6 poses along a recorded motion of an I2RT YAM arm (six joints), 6.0 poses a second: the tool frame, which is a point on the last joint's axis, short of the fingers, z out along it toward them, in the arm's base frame.
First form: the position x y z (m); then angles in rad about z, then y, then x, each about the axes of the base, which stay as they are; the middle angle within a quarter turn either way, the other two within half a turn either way.
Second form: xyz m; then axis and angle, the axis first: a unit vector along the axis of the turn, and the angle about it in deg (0 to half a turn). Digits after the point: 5 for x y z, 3 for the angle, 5 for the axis.
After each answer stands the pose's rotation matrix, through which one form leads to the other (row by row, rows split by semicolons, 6 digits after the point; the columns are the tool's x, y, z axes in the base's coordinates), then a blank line. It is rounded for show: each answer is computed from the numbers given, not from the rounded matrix.
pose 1, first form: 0.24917 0.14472 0.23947 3.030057 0.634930 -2.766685
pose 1, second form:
0.24917 0.14472 0.23947 0.00638 0.98571 0.16830 143.148
-0.800111 -0.089613 0.593121; 0.112270 0.948934 0.294822; -0.589253 0.302480 -0.749191

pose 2, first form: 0.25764 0.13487 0.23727 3.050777 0.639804 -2.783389
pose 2, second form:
0.25764 0.13487 0.23727 0.01430 0.98647 0.16330 143.061
-0.798907 -0.072753 0.597038; 0.123520 0.951652 0.281250; -0.588634 0.298439 -0.751295

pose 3, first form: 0.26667 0.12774 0.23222 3.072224 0.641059 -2.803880
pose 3, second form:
0.26667 0.12774 0.23222 0.02158 0.98742 0.15665 143.166
-0.799535 -0.055552 0.598045; 0.132276 0.954980 0.265549; -0.585872 0.291422 -0.756192

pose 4, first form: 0.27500 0.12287 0.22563 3.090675 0.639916 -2.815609
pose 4, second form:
0.27500 0.12287 0.22563 0.02863 0.98768 0.15388 143.378
-0.801106 -0.040826 0.597128; 0.142762 0.955841 0.256880; -0.581247 0.291035 -0.759902

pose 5, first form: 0.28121 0.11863 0.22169 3.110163 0.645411 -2.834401
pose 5, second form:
0.28121 0.11863 0.22169 0.03561 0.98839 0.14770 143.201
-0.798458 -0.025104 0.601527; 0.151848 0.958432 0.241559; -0.582586 0.284216 -0.761456

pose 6, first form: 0.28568 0.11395 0.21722 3.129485 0.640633 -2.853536
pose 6, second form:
0.28568 0.11395 0.21722 0.04159 0.98908 0.14142 143.589
-0.801659 -0.009707 0.597703; 0.158180 0.960783 0.227760; -0.576474 0.277130 -0.768685

